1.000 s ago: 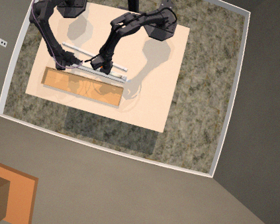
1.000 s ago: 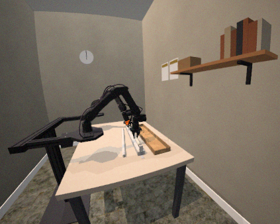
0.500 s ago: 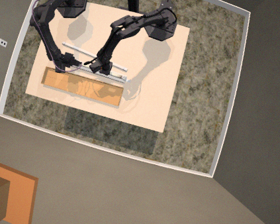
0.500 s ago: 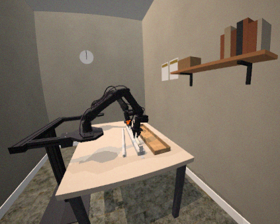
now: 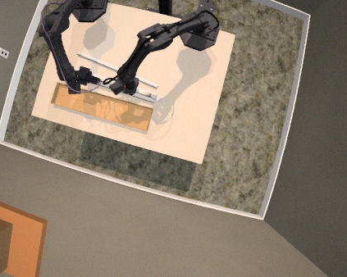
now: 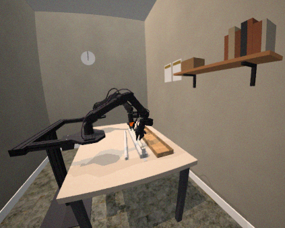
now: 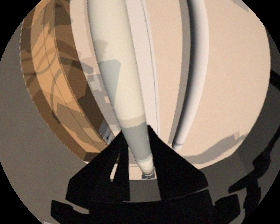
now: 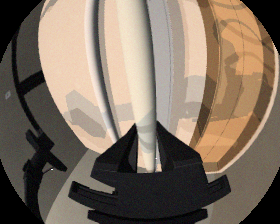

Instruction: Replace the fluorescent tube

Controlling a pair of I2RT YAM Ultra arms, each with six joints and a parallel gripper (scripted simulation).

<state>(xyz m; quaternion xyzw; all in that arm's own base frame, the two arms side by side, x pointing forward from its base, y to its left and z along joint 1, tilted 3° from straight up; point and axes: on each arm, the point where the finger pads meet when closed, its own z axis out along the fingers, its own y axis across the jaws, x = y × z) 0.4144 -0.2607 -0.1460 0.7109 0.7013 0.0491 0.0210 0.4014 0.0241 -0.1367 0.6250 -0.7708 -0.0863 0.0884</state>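
My right hand is 120 mm to the right of the old fluorescent tube and 10 mm short of it. The rest, counted from my right hand: carton: 160 mm ahead, 100 mm to the left, 50 mm below; then light fixture: 120 mm to the left, 10 mm below, 10 mm ahead; then LED tube: 130 mm to the left, 100 mm behind, 50 mm below.
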